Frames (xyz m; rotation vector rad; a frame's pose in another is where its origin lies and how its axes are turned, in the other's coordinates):
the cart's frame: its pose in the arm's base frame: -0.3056 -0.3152 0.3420 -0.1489 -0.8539 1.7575
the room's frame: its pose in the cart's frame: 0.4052 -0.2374 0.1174 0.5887 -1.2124 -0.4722
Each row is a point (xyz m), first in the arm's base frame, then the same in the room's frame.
Working: the arm's base frame: its pose in the room's frame: -0.6888 -0.3134 0.1479 -1.5069 1.0022 -1.4556

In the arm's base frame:
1: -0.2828 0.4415 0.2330
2: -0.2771 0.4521 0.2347
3: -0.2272 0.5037 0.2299
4: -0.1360 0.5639 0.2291
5: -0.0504 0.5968 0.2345
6: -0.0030 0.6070 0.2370
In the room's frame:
1: -0.4690 -0.2095 -0.3718
2: -0.4673 -0.2186 -0.3796
3: -0.4715 -0.2842 -0.4090
4: -0.4708 -0.3911 -0.4313
5: -0.4637 -0.4827 -0.4304
6: -0.4601 -0.5305 -0.4224

